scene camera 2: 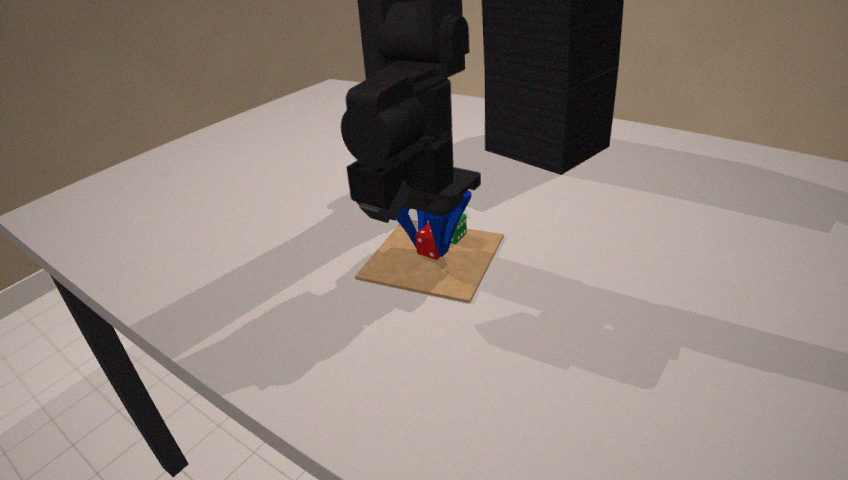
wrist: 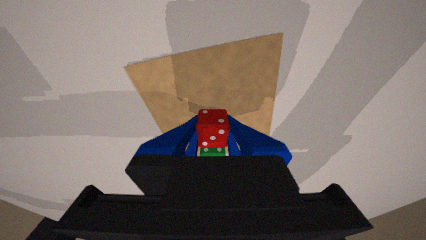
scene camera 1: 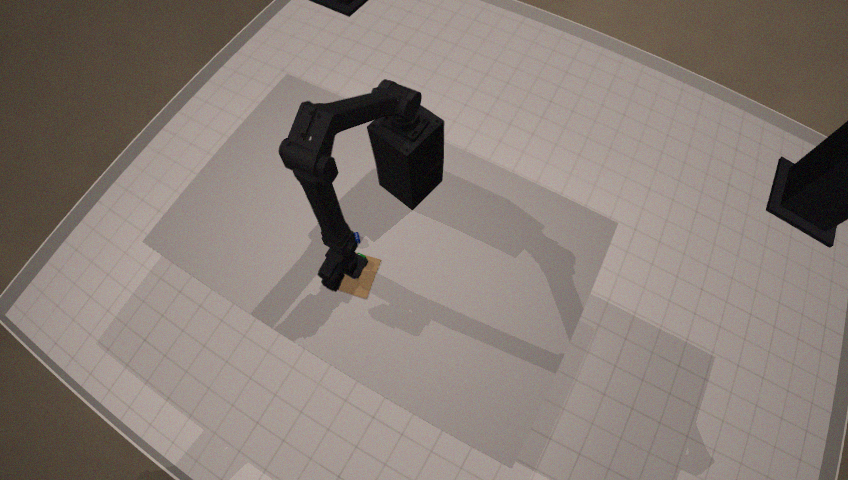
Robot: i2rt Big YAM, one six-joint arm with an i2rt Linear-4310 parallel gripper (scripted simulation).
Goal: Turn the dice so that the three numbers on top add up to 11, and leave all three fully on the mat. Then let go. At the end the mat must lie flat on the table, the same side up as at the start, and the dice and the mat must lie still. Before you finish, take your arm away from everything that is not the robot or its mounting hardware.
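Note:
In the pictures: the gripper, a red die, a tan mat. Wrist view: the gripper too.

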